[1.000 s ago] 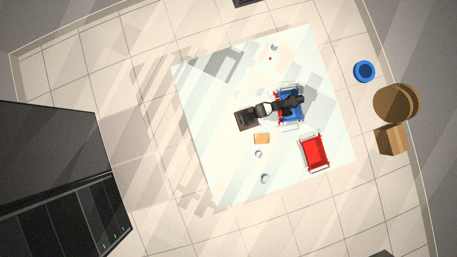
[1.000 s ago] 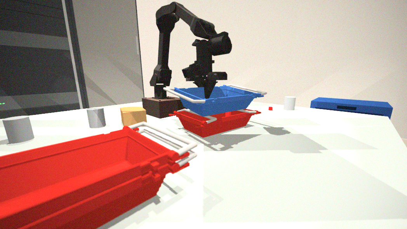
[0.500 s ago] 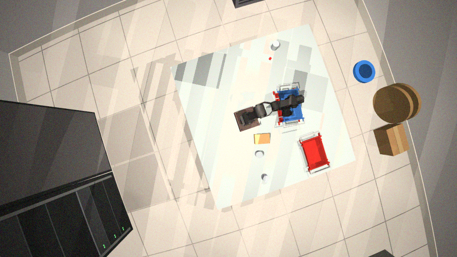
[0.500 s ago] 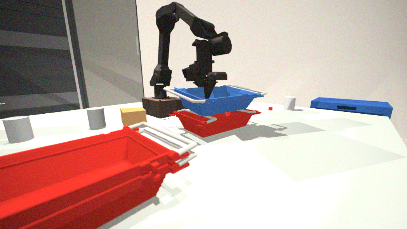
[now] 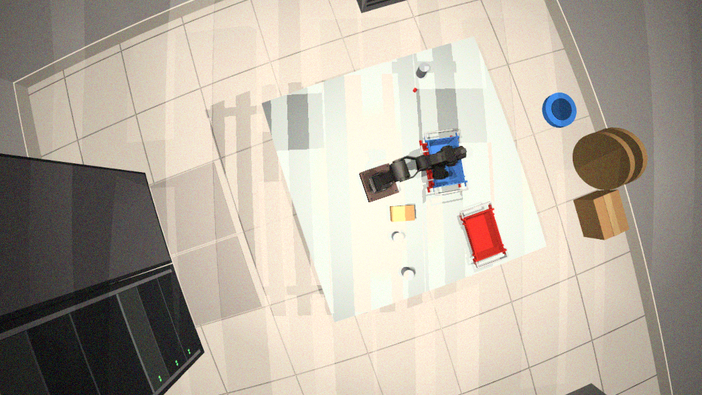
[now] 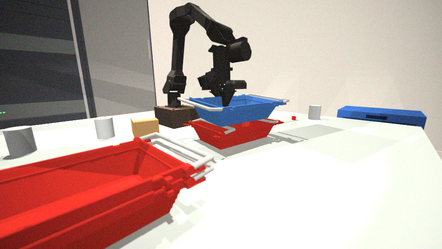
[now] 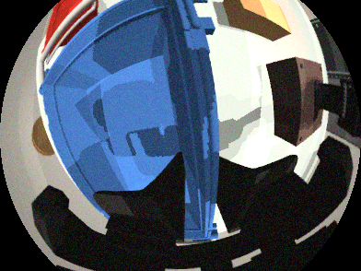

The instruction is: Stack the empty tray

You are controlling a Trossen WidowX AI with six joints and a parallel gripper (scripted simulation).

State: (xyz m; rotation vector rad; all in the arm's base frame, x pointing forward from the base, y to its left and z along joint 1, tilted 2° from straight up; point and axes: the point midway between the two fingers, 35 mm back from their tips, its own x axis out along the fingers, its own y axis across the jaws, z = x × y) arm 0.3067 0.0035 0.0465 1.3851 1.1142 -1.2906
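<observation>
Now: the blue tray 70 mm ahead of my gripper tip, 10 mm to the right of it and 30 mm above it. Also, from my gripper tip: tan block 220 mm behind, 190 mm to the right, 60 mm below; then red cube 90 mm ahead, 430 mm to the left, 80 mm below.
</observation>
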